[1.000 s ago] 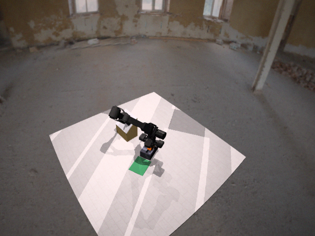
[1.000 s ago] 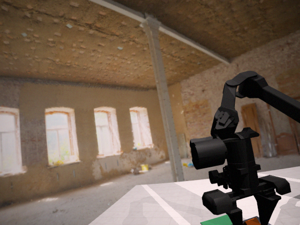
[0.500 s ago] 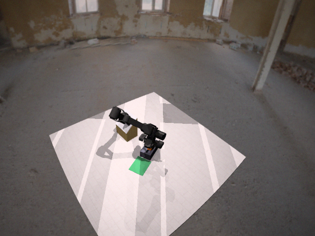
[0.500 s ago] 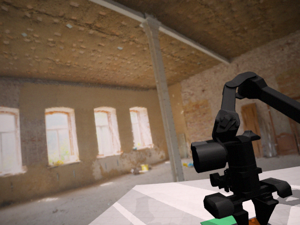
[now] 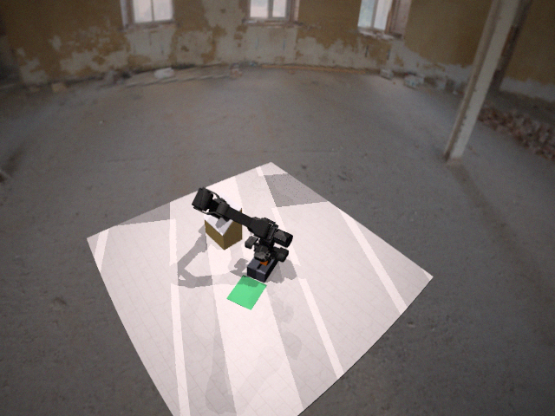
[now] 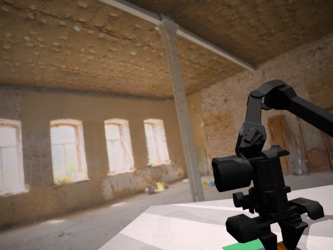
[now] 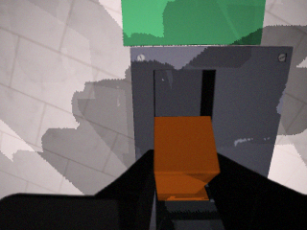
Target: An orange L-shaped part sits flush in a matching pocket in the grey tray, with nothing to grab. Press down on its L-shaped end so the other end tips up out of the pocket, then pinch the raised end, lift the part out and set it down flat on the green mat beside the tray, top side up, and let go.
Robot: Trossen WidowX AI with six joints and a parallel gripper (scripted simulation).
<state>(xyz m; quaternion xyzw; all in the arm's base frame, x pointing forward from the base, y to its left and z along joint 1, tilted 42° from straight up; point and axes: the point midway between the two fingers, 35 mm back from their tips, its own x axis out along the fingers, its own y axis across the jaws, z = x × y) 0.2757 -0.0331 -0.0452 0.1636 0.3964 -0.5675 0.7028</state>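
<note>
Now: gripper tip 40 mm short of the green mat, 140 mm to the left of it and 80 mm above it. Also, from my gripper tip: orange L-shaped part: 30 mm behind, 30 mm to the left, 30 mm below.
</note>
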